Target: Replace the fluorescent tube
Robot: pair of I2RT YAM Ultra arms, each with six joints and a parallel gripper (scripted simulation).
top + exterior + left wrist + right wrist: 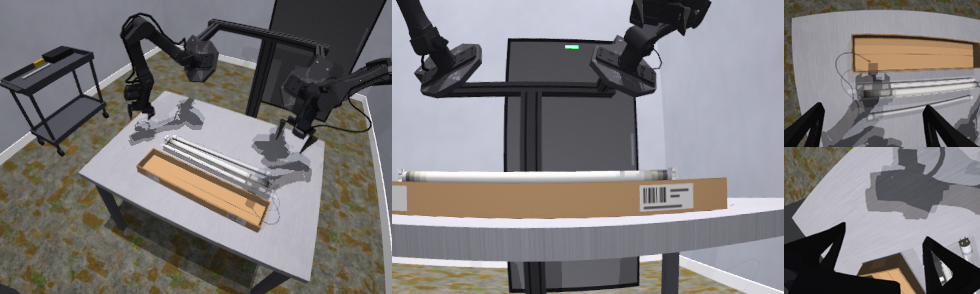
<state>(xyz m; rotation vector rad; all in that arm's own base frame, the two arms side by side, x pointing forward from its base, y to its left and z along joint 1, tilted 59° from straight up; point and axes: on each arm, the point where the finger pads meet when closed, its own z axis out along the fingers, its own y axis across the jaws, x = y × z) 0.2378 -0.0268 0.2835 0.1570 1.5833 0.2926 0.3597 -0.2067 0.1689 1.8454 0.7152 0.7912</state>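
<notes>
Now: the old fluorescent tube 47 cm to the left of my right hand and 9 cm below it. Also, from my right hand: light fixture 47 cm to the left, 10 cm below; then carton 46 cm to the left, 16 cm ahead, 12 cm below; then LED tube 45 cm to the left, 14 cm below, 10 cm behind.
The old fluorescent tube is 320 mm below my left hand, 280 mm to the right of it and 70 mm behind it. Round my left hand: light fixture 340 mm below, 280 mm to the right, 70 mm behind; then carton 360 mm below, 290 mm to the right, 80 mm ahead; then LED tube 380 mm below, 300 mm to the right, 170 mm behind.
</notes>
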